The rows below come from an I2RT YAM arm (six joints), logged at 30 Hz.
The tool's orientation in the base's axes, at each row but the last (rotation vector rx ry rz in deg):
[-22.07 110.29 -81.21]
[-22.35 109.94 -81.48]
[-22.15 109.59 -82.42]
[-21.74 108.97 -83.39]
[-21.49 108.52 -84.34]
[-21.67 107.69 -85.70]
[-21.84 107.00 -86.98]
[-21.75 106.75 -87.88]
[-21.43 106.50 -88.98]
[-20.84 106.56 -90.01]
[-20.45 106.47 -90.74]
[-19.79 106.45 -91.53]
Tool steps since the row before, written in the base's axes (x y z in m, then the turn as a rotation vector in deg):
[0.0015 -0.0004 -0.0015 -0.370 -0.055 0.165]
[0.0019 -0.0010 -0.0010 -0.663 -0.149 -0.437]
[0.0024 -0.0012 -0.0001 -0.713 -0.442 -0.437]
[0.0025 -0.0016 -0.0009 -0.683 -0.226 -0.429]
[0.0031 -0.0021 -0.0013 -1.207 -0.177 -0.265]
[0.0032 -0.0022 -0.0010 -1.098 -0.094 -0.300]
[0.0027 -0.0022 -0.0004 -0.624 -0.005 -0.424]
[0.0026 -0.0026 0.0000 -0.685 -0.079 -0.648]
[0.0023 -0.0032 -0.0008 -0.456 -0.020 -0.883]
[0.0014 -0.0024 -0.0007 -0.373 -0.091 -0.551]
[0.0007 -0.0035 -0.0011 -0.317 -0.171 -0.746]
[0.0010 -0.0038 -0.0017 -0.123 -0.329 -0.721]
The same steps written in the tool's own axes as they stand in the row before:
[-0.0003 0.0015 0.0015 0.236 -0.232 -0.240]
[-0.0004 0.0009 0.0022 0.715 0.242 -0.288]
[-0.0009 0.0001 0.0025 0.930 0.134 -0.112]
[-0.0005 0.0008 0.0030 0.774 0.203 -0.249]
[-0.0005 0.0011 0.0038 1.061 -0.032 -0.656]
[-0.0006 0.0009 0.0039 0.944 0.046 -0.641]
[-0.0005 0.0003 0.0035 0.589 0.278 -0.380]
[-0.0003 -0.0002 0.0037 0.750 0.459 -0.350]
[0.0005 0.0004 0.0040 0.620 0.742 -0.231]
[0.0006 0.0004 0.0028 0.500 0.426 -0.141]
[0.0019 0.0004 0.0032 0.565 0.605 -0.034]
[0.0020 0.0010 0.0037 0.504 0.587 0.209]

